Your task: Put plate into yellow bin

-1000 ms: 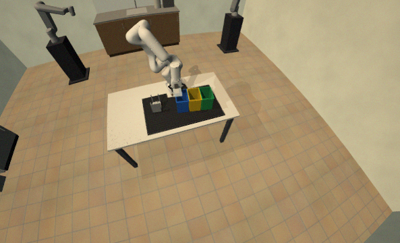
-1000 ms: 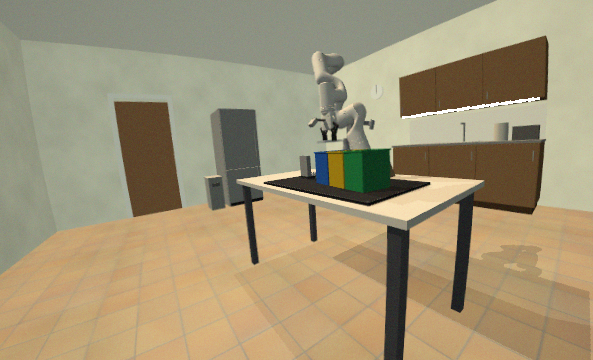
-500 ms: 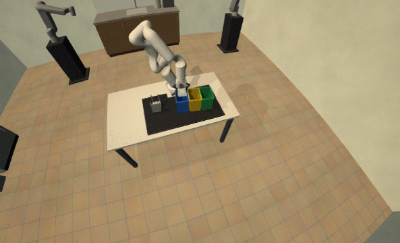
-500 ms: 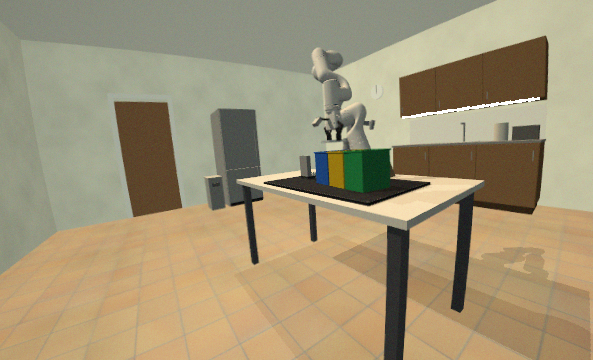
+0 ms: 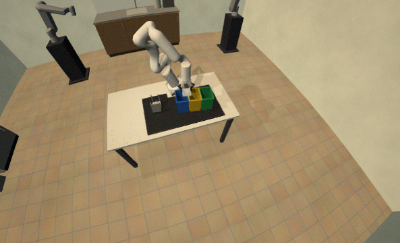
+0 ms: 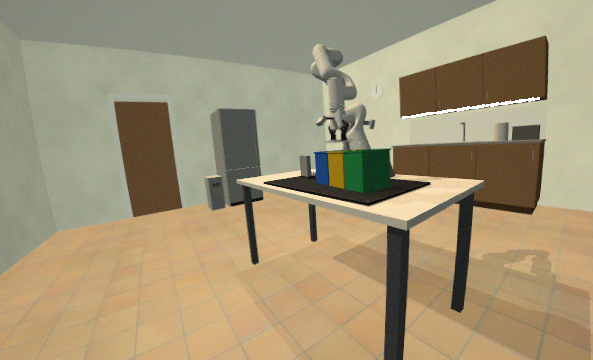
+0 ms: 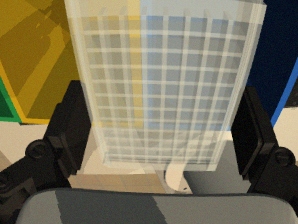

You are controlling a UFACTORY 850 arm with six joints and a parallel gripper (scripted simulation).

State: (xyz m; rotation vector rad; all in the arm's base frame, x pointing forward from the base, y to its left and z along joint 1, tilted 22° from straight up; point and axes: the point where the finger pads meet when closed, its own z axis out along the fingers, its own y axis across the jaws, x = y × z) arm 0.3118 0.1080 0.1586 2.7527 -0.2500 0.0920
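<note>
The yellow bin lies 150 mm below my hand, 80 mm to the left of it and 20 mm ahead of it. The rest, counted from my hand: green bin: 210 mm to the left, 150 mm below, 40 mm ahead; then 96-well plate: 10 mm below; then blue bin: 150 mm below, 50 mm to the right.
</note>
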